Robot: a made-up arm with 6 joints.
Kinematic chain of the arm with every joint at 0, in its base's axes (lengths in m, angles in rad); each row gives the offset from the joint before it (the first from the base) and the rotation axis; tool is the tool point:
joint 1: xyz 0 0 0.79 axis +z
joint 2: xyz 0.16 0 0 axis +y
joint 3: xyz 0 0 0.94 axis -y
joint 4: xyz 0 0 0.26 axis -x
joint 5: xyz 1.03 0 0 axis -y
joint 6: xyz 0.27 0 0 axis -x
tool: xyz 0 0 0
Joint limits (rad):
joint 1: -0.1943..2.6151
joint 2: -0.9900..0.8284
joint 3: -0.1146..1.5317
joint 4: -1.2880..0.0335
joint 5: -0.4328..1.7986
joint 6: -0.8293..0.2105
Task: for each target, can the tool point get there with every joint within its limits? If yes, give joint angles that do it. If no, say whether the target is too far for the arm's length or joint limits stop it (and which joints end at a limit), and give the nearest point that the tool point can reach.
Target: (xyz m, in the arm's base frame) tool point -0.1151 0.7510 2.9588
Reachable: yes | joints 1.7590 0.1124 1.0757 -0.6091 0.1787 -0.2247
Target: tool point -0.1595 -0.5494 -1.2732
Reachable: no: joint limits stop it (at a limit: joint 1, joint 2, joint 3, joint 4, joint 5) | nearest point 1.6873 -0.3359 0.4798 | short by 2.555 m
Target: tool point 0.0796 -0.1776 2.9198
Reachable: yes | joints 0.6109 0.0102 1.3963 -0.8698 1.1846 -0.1146
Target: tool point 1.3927 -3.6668 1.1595
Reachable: no: too far | nearest point 0.6669 -1.7560 1.6317 | short by 2.098 m
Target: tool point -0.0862 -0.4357 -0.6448
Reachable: no: joint limits stop it (at a limit: joint 1, joint 2, joint 3, joint 4, joint 5) | nearest point 1.6873 -0.3359 0.4798 | short by 2.102 m
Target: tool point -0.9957 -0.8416 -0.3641
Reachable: no: joint limits stop it (at a limit: joint 2, joint 3, joint 5) | nearest point -1.3124 -1.1093 1.4430 | short by 1.854 m
